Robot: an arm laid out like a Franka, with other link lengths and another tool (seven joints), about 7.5 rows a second.
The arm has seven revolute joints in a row. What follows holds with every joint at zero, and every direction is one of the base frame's.
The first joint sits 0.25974 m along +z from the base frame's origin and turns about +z.
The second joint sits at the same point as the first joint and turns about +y.
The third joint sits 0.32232 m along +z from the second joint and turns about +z.
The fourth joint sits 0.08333 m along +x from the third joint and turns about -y.
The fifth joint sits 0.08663 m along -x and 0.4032 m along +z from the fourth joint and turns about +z.
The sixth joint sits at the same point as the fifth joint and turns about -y.
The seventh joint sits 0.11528 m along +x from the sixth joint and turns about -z.
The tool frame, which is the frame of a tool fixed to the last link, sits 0.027 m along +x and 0.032 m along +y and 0.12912 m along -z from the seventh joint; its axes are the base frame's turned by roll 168.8, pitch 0 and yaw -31.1 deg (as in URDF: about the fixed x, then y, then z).
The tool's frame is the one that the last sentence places.
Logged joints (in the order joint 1, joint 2, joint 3, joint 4, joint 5, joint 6, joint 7), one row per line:
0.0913 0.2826 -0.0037 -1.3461 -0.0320 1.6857 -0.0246
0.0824 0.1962 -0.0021 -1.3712 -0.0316 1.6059 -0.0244
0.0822 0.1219 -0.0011 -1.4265 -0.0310 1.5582 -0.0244
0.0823 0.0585 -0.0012 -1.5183 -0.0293 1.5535 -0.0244
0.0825 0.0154 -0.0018 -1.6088 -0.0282 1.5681 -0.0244
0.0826 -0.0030 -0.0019 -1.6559 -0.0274 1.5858 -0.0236
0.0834 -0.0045 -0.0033 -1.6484 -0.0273 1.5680 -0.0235
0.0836 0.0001 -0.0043 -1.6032 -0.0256 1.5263 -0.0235
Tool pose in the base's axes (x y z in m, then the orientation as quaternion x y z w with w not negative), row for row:
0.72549 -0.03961 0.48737 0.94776 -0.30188 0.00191 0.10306
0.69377 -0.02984 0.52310 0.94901 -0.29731 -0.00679 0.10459
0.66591 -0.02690 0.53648 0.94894 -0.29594 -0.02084 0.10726
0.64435 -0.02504 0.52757 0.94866 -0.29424 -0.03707 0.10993
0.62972 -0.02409 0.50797 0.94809 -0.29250 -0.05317 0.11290
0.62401 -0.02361 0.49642 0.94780 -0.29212 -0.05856 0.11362
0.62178 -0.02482 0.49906 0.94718 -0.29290 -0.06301 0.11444
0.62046 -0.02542 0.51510 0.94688 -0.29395 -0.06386 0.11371
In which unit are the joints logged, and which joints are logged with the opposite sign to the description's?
The joints are logged in radians. Opposite sign: joint 1.
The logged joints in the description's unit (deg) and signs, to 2 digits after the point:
-5.23 16.19 -0.21 -77.13 -1.83 96.58 -1.41
-4.72 11.24 -0.12 -78.56 -1.81 92.01 -1.40
-4.71 6.98 -0.06 -81.73 -1.78 89.28 -1.40
-4.72 3.35 -0.07 -86.99 -1.68 89.01 -1.40
-4.73 0.88 -0.10 -92.18 -1.62 89.85 -1.40
-4.73 -0.17 -0.11 -94.88 -1.57 90.86 -1.35
-4.78 -0.26 -0.19 -94.45 -1.56 89.84 -1.35
-4.79 0.01 -0.25 -91.86 -1.47 87.45 -1.35

